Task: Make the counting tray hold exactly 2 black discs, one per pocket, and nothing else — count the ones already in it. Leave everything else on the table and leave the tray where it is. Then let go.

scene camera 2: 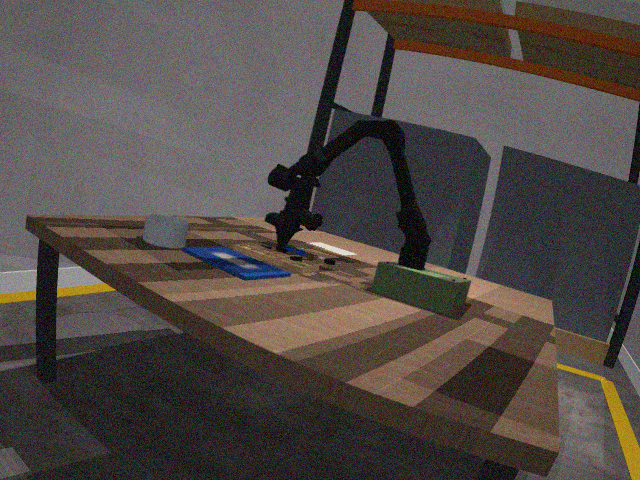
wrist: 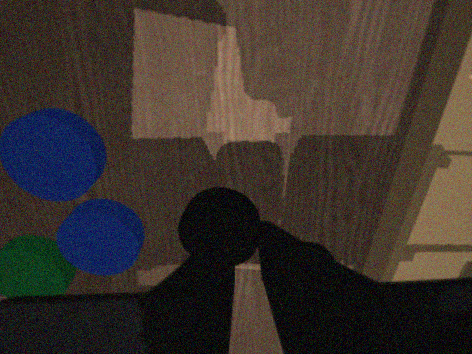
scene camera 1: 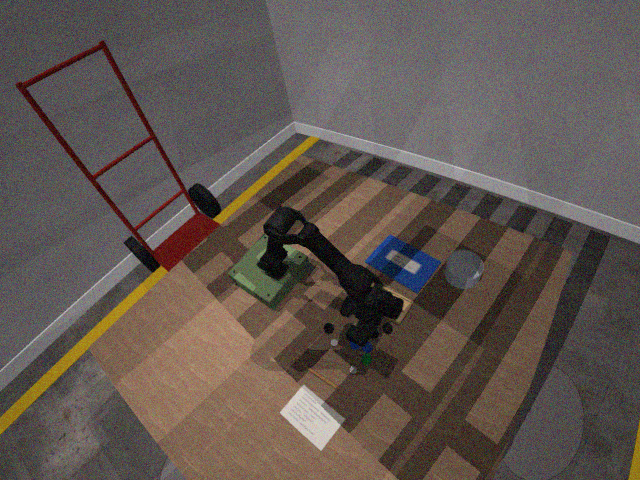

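My gripper point(scene camera 1: 364, 339) point(scene camera 2: 284, 245) point(wrist: 245, 232) is low over the table, shut on a black disc point(wrist: 217, 221) at its fingertips. In scene camera 1 the arm hides that disc. Two more black discs point(scene camera 1: 329, 328) point(scene camera 1: 388, 328) lie loose on either side of the gripper. The tan counting tray point(scene camera 1: 408, 305) lies just behind the gripper, mostly hidden by the arm; I cannot see into its pockets. Two blue discs point(wrist: 78, 156) point(wrist: 101, 237) and a green disc point(wrist: 63, 274) point(scene camera 1: 366, 359) lie close to the left of the fingers.
A blue mat point(scene camera 1: 385, 257) point(scene camera 2: 237, 267) and a grey bowl point(scene camera 1: 464, 269) point(scene camera 2: 166, 231) lie beyond the tray. Small white discs point(scene camera 1: 334, 342) point(scene camera 1: 352, 369), a thin stick point(scene camera 1: 323, 378) and a paper sheet point(scene camera 1: 311, 417) lie in front. The arm's green base point(scene camera 1: 268, 281) point(scene camera 2: 420, 288) stands left; a red hand truck point(scene camera 1: 185, 238) stands off the table.
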